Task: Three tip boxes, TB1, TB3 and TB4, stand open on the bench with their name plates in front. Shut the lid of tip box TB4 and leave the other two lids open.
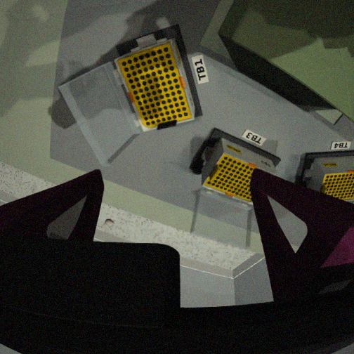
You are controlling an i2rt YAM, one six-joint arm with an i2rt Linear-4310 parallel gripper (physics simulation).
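Note:
Tip box TB4 (337,184) is cut off by the right edge; its yellow rack shows, and the gripper's right finger covers the area below it, so its lid cannot be made out. Its name plate (341,145) lies above it. Tip box TB3 (232,175) is right of centre, its clear lid (221,217) swung open below it, beside its name plate (254,137). Tip box TB1 (155,85) is at the upper left, its clear lid (100,115) open to the left, its name plate (200,69) to the right. My gripper (176,177) is open and empty, above the bench.
A large green, dark-walled container (300,55) fills the upper right corner, beyond the name plates. A pale speckled strip (145,230) runs along the bench edge below TB1 and TB3. Grey mat (150,155) lies under the boxes.

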